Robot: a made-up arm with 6 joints.
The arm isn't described. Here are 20 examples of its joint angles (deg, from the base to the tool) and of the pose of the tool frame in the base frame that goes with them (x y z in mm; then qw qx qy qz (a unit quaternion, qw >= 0)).
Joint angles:
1: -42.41 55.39 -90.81 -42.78 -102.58 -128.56
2: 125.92 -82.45 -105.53 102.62 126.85 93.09
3: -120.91 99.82 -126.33 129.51 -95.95 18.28
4: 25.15 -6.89 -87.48 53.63 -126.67 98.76
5: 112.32 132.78 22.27 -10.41 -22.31 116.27
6: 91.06 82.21 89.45 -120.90 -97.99 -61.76
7: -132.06 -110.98 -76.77 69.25 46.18 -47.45
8: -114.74 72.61 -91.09 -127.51 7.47 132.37
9: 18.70 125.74 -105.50 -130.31 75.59 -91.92
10: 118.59 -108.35 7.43 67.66 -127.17 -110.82
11: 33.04 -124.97 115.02 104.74 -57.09 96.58
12: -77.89 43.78 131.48 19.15 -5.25 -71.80
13: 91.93 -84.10 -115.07 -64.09 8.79 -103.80
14: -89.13 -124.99 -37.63 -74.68 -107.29 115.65
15: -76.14 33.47 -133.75 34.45 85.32 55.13
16: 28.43 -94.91 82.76 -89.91 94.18 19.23
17: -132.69 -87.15 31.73 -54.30 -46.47 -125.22
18: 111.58 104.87 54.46 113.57 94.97 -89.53
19: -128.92 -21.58 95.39 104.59 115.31 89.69
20: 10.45 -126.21 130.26 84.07 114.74 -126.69
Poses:
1: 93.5 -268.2 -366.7 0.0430 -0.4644 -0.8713 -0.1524
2: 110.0 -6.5 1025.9 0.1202 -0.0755 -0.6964 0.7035
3: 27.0 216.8 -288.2 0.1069 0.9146 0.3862 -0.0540
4: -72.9 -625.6 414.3 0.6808 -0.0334 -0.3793 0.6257
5: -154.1 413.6 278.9 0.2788 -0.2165 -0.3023 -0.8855
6: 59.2 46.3 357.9 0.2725 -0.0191 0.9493 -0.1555
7: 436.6 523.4 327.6 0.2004 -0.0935 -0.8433 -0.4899
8: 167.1 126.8 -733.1 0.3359 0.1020 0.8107 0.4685
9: 416.8 -534.1 918.2 0.3651 -0.0820 -0.4932 -0.7853
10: 184.0 51.1 689.5 0.0341 0.0236 0.4507 0.8917
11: 101.2 -364.1 461.6 0.2338 -0.1352 0.8842 0.3812
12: -81.0 439.1 -688.1 0.4049 -0.4729 0.7781 -0.0832
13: 322.3 -180.3 1278.4 0.8419 0.4785 0.0994 -0.2286
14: 83.0 -25.2 -231.0 0.8039 0.4346 -0.2708 -0.3027
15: -301.8 -215.4 -660.9 0.6110 -0.2116 -0.4031 -0.6476
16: 84.4 0.5 745.2 0.1067 0.9934 0.0156 0.0400
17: 360.2 404.8 276.4 0.9559 -0.0647 0.2827 -0.0471
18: -210.0 -471.6 192.7 0.1873 -0.9683 0.0932 0.1362
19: 659.0 168.1 -241.3 0.1862 -0.5462 0.8140 0.0664
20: -306.1 -544.6 905.5 0.0444 -0.3413 0.3948 0.8518
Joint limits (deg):
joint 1: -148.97..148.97
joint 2: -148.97..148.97
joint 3: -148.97..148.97
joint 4: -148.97..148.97
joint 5: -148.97..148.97
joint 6: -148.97..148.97
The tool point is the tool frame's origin. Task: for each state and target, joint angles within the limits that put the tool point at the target. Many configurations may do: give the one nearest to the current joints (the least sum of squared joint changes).
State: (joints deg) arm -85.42 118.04 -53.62 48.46 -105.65 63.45
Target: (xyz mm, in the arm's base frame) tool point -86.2 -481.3 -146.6
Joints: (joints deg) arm -54.56 75.04 -53.62 78.39 -132.16 73.91
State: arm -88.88 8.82 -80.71 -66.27 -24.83 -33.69
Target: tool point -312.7 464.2 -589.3
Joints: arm -104.42 2.39 -81.38 -60.08 -23.91 -35.66
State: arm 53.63 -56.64 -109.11 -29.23 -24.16 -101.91
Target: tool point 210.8 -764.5 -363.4
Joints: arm 11.62 -41.55 -90.49 -10.57 -10.19 -98.80
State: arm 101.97 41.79 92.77 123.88 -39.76 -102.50
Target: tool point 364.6 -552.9 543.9
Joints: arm 60.26 60.46 60.90 118.73 -25.47 -92.86
